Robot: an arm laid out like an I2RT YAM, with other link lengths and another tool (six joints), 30 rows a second.
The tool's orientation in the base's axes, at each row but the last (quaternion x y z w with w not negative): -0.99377, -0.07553, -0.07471, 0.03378; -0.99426, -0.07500, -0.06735, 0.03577; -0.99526, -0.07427, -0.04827, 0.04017; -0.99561, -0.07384, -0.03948, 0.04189; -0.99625, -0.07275, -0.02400, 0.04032; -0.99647, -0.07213, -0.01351, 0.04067; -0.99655, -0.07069, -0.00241, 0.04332; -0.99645, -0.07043, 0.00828, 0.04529; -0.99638, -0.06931, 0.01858, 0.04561; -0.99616, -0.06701, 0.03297, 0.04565; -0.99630, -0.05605, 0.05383, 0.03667; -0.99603, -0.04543, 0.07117, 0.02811
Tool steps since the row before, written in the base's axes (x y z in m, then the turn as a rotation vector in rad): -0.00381, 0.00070, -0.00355, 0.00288, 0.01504, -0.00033; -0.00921, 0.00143, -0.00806, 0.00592, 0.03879, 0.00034; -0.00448, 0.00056, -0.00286, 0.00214, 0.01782, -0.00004; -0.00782, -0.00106, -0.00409, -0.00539, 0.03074, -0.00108; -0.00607, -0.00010, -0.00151, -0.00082, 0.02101, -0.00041; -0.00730, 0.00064, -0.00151, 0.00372, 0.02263, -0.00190; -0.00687, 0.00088, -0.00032, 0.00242, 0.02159, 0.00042; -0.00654, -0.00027, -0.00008, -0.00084, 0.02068, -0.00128; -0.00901, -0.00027, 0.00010, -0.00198, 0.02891, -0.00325; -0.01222, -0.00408, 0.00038, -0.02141, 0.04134, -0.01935; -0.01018, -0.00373, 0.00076, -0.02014, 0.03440, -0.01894; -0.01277, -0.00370, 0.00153, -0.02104, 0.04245, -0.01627
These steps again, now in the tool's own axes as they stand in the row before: -0.00417, -0.00108, 0.00301, 0.00495, -0.01437, 0.00192; -0.00994, -0.00234, 0.00690, 0.01145, -0.03736, 0.00358; -0.00462, -0.00102, 0.00248, 0.00467, -0.01724, 0.00179; -0.00821, 0.00019, 0.00340, -0.00099, -0.03102, 0.00343; -0.00609, -0.00068, 0.00124, 0.00217, -0.02081, 0.00214; -0.00718, -0.00157, 0.00140, 0.00685, -0.02163, 0.00385; -0.00668, -0.00181, 0.00040, 0.00544, -0.02099, 0.00145; -0.00651, -0.00064, 0.00021, 0.00210, -0.02039, 0.00314; -0.00896, -0.00097, 0.00027, 0.00218, -0.02848, 0.00587; -0.01266, 0.00240, 0.00015, -0.01437, -0.04174, 0.02434; -0.01057, 0.00254, 0.00013, -0.01397, -0.03476, 0.02333; -0.01315, 0.00248, 0.00015, -0.01446, -0.04301, 0.02122
